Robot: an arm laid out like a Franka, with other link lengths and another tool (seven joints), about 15 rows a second.
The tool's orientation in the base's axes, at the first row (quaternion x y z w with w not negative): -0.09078, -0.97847, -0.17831, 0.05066
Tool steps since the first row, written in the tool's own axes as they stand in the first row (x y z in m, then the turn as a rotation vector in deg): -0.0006, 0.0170, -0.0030, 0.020, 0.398, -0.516; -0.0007, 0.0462, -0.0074, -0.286, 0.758, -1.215; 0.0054, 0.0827, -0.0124, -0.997, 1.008, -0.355; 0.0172, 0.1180, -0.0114, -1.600, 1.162, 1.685
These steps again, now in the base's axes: 0.0041, 0.0145, 0.0085, 0.093, 0.185, 0.618; 0.0102, 0.0397, 0.0225, 0.509, 0.217, 1.351; 0.0117, 0.0725, 0.0404, 1.196, 0.641, 0.542; 0.0070, 0.1072, 0.0530, 1.680, 1.417, -1.385
